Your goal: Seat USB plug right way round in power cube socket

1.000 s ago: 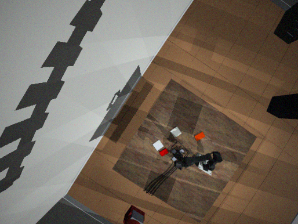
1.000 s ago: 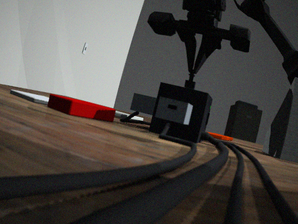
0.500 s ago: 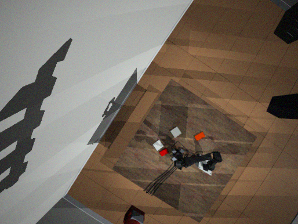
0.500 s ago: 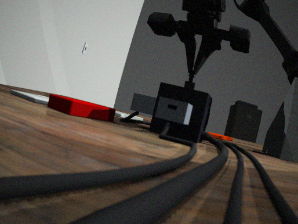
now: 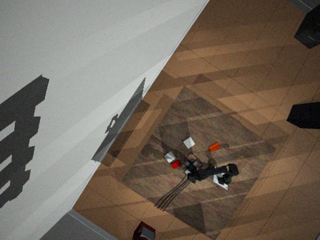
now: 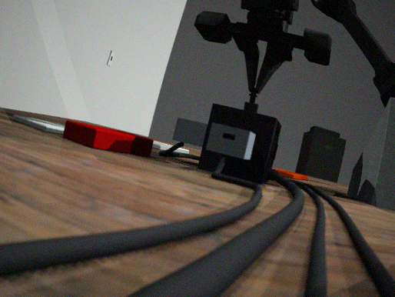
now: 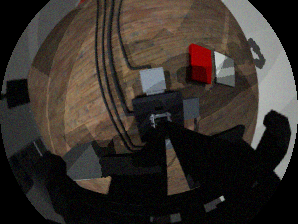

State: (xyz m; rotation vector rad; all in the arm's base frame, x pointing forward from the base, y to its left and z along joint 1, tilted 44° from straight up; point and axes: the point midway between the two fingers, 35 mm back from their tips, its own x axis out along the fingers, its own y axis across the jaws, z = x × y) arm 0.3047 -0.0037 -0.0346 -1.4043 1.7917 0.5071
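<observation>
Now: the dark USB plug 2 cm below my gripper tip. Also, from my gripper tip: white flat tile 25 cm ahead, 10 cm below; orange tile 31 cm to the right, 16 cm behind, 10 cm below; red block 15 cm ahead, 9 cm below, 5 cm to the left.
</observation>
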